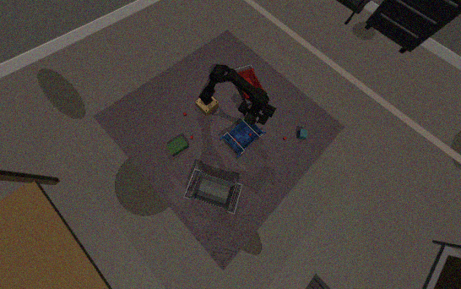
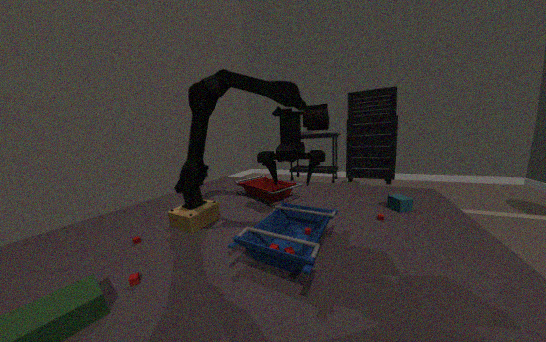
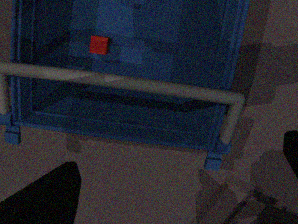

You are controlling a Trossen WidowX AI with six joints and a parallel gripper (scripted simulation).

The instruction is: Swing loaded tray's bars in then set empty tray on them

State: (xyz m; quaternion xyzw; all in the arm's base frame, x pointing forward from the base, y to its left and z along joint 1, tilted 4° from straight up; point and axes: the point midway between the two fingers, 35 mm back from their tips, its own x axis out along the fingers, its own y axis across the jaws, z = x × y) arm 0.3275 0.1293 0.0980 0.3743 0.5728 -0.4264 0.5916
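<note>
My gripper tip is now 260 mm past the red tray, 230 mm to the right of it and 90 mm above it. Also, from my gripper tip: teal block (290 mm ahead, 280 mm to the left, 110 mm below); green block (170 mm behind, 480 mm to the right, 110 mm below).
</note>
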